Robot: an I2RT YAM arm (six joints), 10 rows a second.
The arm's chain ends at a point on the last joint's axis. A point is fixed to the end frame.
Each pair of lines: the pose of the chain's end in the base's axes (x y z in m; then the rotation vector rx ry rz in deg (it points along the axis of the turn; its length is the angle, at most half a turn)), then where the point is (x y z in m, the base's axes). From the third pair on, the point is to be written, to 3 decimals.
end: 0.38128 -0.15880 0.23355 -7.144 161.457 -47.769
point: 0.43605 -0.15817 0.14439
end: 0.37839 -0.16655 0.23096 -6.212 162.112 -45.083
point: 0.43347 -0.16331 0.14205
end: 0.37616 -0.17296 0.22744 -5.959 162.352 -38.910
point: 0.433 -0.163 0.140
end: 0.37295 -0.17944 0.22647 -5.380 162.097 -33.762
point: 0.431 -0.164 0.141
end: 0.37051 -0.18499 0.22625 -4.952 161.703 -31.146
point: 0.430 -0.167 0.142
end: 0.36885 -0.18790 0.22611 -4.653 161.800 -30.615
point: 0.429 -0.169 0.142
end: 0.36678 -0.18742 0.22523 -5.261 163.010 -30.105
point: 0.425 -0.168 0.140
